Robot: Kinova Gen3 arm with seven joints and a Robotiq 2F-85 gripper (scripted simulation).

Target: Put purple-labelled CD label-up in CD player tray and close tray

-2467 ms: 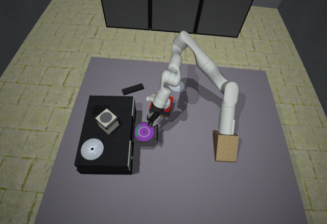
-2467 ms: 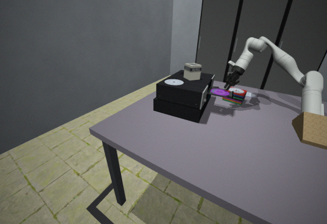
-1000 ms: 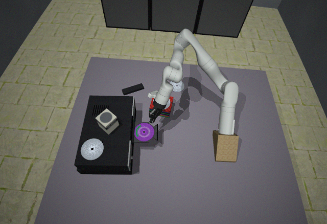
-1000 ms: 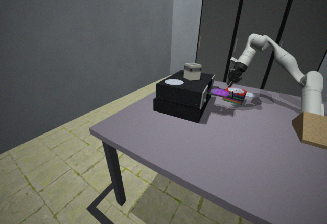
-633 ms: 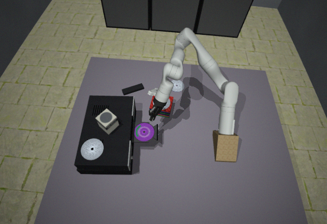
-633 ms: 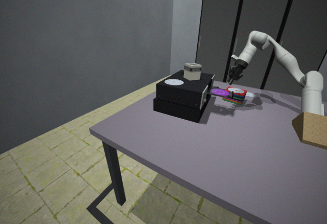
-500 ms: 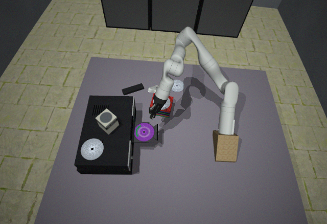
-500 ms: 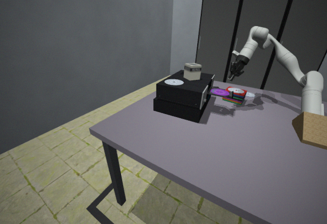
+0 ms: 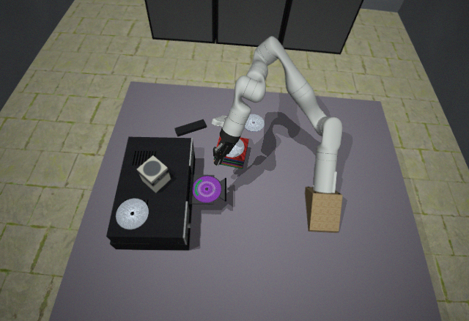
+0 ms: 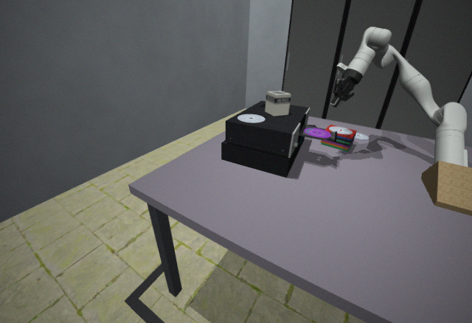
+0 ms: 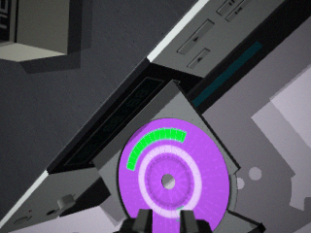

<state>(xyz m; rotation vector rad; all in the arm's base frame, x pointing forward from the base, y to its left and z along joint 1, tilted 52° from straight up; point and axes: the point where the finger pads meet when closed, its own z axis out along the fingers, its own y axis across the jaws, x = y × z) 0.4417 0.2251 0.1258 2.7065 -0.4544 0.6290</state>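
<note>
Right now the purple-labelled CD is 13 cm below my hand, 7 cm to the left of it and 4 cm ahead of it. From my hand the other things lie so: black remote 32 cm to the right, 26 cm below, 20 cm ahead; then beige box 24 cm ahead, 9 cm to the left, 3 cm below.
</note>
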